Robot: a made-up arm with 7 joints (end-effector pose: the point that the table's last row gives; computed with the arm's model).
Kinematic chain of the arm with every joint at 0, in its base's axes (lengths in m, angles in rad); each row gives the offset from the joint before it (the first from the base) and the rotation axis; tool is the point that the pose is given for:
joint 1: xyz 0 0 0.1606 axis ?
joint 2: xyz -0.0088 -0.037 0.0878 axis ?
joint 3: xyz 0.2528 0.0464 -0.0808 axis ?
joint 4: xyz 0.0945 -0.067 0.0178 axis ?
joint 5: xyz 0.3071 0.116 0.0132 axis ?
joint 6: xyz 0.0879 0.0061 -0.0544 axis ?
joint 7: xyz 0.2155 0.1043 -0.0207 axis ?
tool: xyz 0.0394 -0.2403 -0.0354
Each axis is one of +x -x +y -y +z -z.
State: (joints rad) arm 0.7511 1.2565 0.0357 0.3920 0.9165 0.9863 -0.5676
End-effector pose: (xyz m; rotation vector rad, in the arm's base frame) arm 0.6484 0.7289 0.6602 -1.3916 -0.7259 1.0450
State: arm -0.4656 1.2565 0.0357 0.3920 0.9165 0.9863 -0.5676
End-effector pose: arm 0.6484 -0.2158 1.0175 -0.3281 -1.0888 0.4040
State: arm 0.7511 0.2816 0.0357 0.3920 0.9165 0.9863 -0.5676
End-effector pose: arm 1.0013 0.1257 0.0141 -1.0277 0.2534 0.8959
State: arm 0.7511 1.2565 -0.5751 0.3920 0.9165 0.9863 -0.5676
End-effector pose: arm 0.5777 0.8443 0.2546 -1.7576 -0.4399 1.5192
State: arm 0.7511 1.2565 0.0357 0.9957 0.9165 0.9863 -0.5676
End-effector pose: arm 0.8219 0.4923 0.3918 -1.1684 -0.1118 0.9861
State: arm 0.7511 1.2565 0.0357 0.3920 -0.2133 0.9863 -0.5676
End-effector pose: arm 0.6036 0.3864 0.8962 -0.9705 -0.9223 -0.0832
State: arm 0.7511 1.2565 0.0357 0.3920 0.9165 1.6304 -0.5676
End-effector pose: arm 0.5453 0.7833 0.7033 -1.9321 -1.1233 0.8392
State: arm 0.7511 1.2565 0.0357 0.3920 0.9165 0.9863 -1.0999
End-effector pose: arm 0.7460 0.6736 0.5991 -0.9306 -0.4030 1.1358
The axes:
joint 1: -x
joint 2: -y
joint 3: -z
joint 4: +y
joint 5: +z
joint 6: -x
joint 7: -x

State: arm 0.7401 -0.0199 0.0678 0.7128 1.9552 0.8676 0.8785
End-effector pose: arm 0.5205 0.2593 -0.0505 -1.0353 -0.4851 1.8533
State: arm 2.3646 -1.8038 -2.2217 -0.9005 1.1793 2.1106 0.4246
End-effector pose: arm 0.2666 0.2029 -0.0080 -2.0254 -0.9200 0.9139
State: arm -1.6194 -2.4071 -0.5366 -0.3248 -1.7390 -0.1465 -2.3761
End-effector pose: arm -0.7852 0.5707 0.2541 1.4681 1.4071 -1.7086
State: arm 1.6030 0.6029 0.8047 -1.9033 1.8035 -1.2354 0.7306
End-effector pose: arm 0.3104 0.6715 -0.1073 2.7944 0.4445 -0.9772
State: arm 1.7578 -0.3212 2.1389 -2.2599 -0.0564 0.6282 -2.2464
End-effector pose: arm 0.5904 0.5916 0.0835 -2.3615 -0.5552 1.2431
